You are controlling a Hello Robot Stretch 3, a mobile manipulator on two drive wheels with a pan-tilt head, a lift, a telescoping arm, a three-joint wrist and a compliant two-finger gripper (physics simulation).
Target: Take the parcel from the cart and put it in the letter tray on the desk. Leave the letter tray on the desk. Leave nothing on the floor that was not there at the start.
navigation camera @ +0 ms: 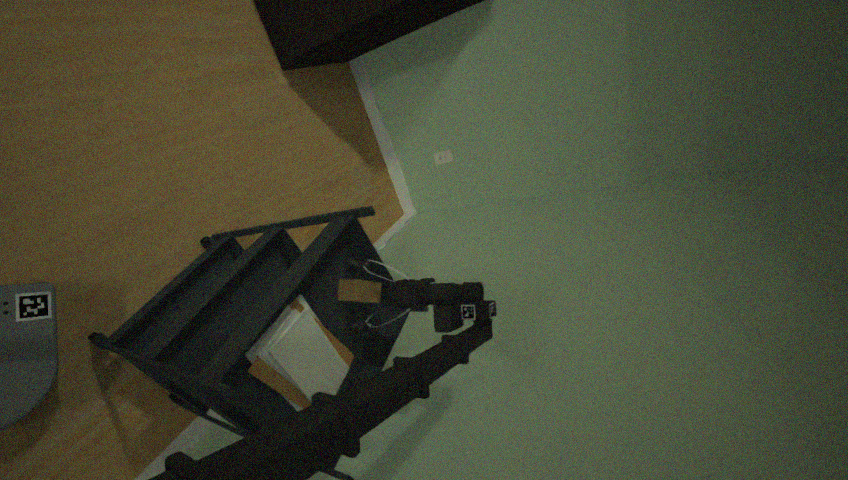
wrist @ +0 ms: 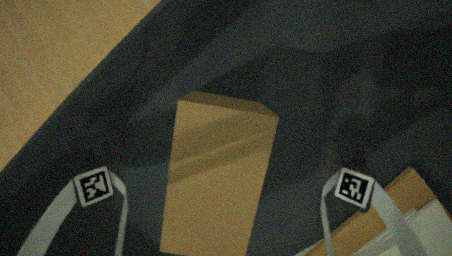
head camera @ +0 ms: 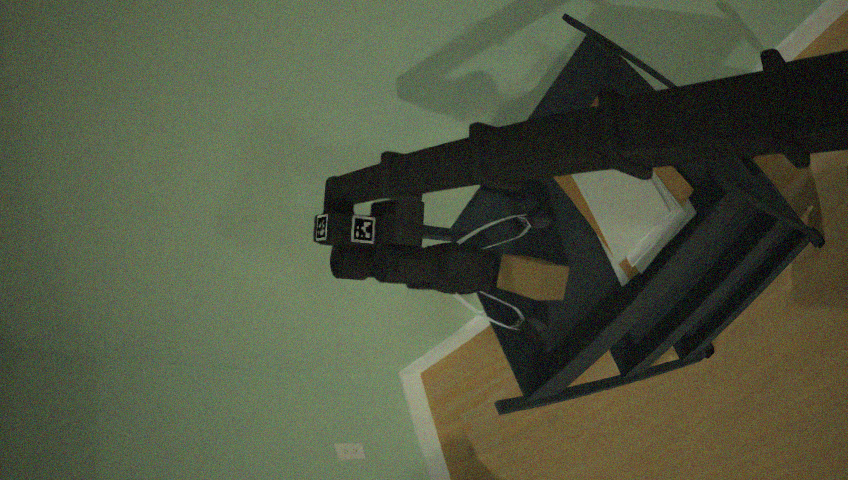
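Places are measured from the robot's base along level axes (x left, y back, z up), in metres.
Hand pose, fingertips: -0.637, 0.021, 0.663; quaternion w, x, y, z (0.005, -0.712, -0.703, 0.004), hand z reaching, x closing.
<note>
Things, the pixels of their top centre, and the offset from my fingertips, as dx, dy, dz. "spot": a spot on its surface instead.
- parcel, centre of its top: [head camera: 519,276] [navigation camera: 369,291] +0.000, -0.006, +0.060
- dark cart, a spot on its surface: [head camera: 612,327] spot: +0.183, -0.071, +0.056
The parcel [head camera: 532,282] [navigation camera: 359,290] [wrist: 220,160], a tan box, lies on the top shelf of the dark cart [head camera: 612,327] [navigation camera: 320,252] [wrist: 280,30]. My gripper [head camera: 536,272] [navigation camera: 357,293] [wrist: 224,153] is open. Its two fingertips stand on either side of the parcel, with a gap between each and the parcel in the wrist view. The height of the fingertips over the shelf is hard to tell. The wrist hides part of the parcel's near end in the head view. The desk and the letter tray do not show in these views.
A stack of white papers and brown envelopes [head camera: 618,208] [navigation camera: 315,350] [wrist: 425,225] lies beside the parcel on the cart. A green wall [head camera: 208,178] [navigation camera: 595,237] stands behind the cart. Dark furniture [navigation camera: 351,26] and part of my base [navigation camera: 23,362] show in the navigation view.
</note>
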